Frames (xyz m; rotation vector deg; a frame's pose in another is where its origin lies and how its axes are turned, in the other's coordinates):
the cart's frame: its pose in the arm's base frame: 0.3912 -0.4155 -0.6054 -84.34 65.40 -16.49
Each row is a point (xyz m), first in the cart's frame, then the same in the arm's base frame.
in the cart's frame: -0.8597 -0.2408 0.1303
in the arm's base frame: 0.1799 0.2814 -0.0727
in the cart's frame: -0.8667 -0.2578 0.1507
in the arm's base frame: 0.1995 0.2965 -0.0607
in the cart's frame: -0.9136 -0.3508 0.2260
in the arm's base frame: 0.2757 0.3632 0.0183
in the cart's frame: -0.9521 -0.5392 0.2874
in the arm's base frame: 0.3911 0.3986 0.1802
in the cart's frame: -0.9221 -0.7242 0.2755
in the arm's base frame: 0.4847 0.3366 0.3307
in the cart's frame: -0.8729 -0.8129 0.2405
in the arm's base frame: 0.5252 0.2620 0.3964
